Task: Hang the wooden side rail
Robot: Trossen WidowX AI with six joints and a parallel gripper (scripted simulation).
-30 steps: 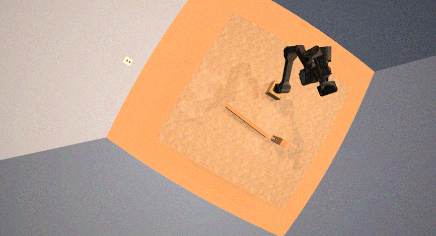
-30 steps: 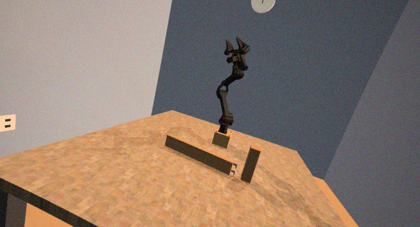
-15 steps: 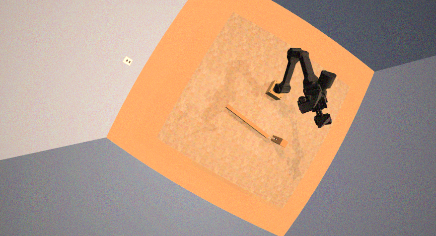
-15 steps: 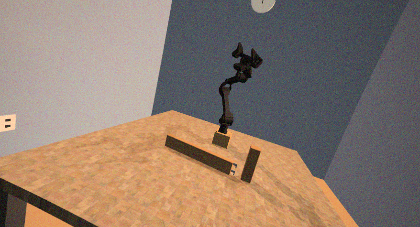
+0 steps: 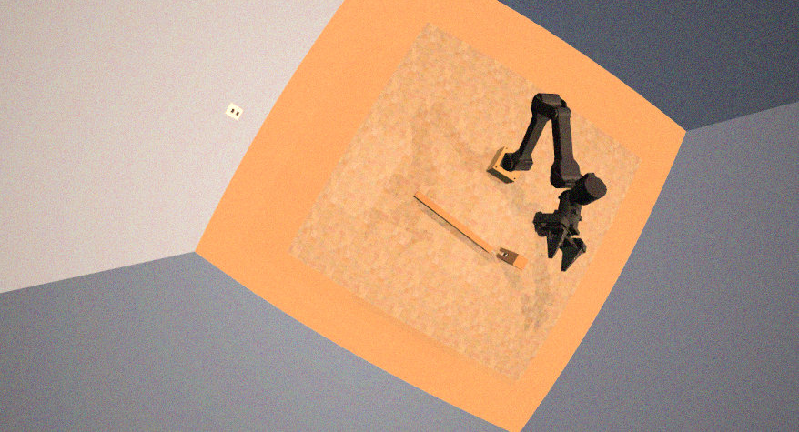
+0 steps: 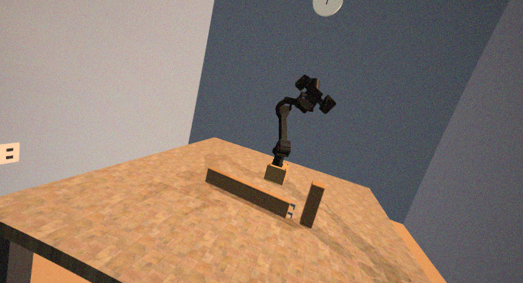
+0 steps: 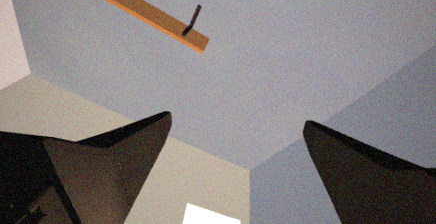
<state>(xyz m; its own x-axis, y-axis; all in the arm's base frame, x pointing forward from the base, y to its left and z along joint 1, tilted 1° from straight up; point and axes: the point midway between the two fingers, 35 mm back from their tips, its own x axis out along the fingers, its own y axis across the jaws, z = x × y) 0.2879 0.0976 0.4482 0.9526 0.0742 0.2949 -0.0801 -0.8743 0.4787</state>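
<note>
Now: gripper tip 2 cm short of the headboard post, 11 cm to the right of it and 46 cm above it.
</note>
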